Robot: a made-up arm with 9 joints.
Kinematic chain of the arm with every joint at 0, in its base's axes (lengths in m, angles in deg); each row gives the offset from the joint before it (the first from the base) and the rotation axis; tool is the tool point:
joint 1: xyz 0 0 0.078 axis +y
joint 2: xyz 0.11 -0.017 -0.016 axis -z
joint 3: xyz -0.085 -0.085 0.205 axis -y
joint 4: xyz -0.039 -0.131 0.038 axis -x
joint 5: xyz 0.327 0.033 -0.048 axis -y
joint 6: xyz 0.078 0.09 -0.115 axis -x
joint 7: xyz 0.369 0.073 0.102 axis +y
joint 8: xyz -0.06 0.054 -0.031 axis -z
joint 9: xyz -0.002 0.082 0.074 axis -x
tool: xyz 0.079 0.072 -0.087
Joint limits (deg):
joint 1: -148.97..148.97
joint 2: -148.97..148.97
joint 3: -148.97..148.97
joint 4: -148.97..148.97
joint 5: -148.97..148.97
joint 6: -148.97..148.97
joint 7: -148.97..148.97
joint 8: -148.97..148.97
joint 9: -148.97..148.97
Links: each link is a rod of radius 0.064 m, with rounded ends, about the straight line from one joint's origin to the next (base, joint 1, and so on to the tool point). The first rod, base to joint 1, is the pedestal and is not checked.
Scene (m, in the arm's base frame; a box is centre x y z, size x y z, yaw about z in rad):
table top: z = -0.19
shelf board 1: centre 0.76 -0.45 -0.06 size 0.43 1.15 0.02 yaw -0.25
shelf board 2: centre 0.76 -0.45 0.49 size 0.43 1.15 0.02 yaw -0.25
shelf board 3: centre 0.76 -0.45 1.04 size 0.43 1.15 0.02 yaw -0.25
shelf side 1: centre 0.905 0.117 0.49 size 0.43 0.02 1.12 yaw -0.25
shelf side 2: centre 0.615 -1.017 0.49 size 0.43 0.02 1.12 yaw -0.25
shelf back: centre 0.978 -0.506 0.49 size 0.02 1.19 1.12 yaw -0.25
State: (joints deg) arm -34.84 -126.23 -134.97 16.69 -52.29 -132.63 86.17 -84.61 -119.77
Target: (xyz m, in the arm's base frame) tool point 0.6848 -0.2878 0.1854
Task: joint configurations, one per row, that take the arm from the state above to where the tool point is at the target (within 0.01 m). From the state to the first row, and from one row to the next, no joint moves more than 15 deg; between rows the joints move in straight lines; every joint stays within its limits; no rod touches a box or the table.
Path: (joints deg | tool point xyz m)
1: -33.63 -125.80 -131.73 9.22 -62.63 -136.61 73.45 -89.16 -115.16 | 0.6603 -0.2663 0.8579
2: -32.42 -125.37 -128.48 1.75 -72.98 -140.60 60.74 -93.72 -110.54 | 0.5187 -0.2346 0.8567
3: -31.21 -124.95 -125.24 -5.72 -83.32 -144.58 48.02 -98.27 -105.93 | 0.3913 -0.1904 0.8127
4: -33.87 -125.11 -112.45 -15.19 -80.41 -141.53 41.36 -99.99 -103.77 | 0.4032 -0.2785 0.7057
5: -36.53 -125.27 -99.67 -24.66 -77.50 -138.47 34.70 -101.71 -101.60 | 0.4112 -0.3228 0.5738
6: -39.18 -125.43 -86.89 -34.14 -74.59 -135.42 28.04 -103.43 -99.44 | 0.4064 -0.3204 0.4327
7: -41.84 -125.59 -74.11 -43.61 -71.68 -132.37 21.38 -105.15 -97.28 | 0.3808 -0.2752 0.2984
8: -44.49 -125.75 -61.32 -53.08 -68.77 -129.31 14.72 -106.87 -95.12 | 0.3293 -0.1970 0.1853
9: -39.89 -125.60 -68.58 -43.39 -65.03 -127.15 24.99 -102.08 -99.64 | 0.4476 -0.2445 0.1942
10: -35.29 -125.44 -75.83 -33.69 -61.28 -124.99 35.27 -97.29 -104.16 | 0.5678 -0.2751 0.1965
11: -30.69 -125.28 -83.09 -24.00 -57.54 -122.83 45.54 -92.50 -108.68 | 0.6848 -0.2879 0.1854

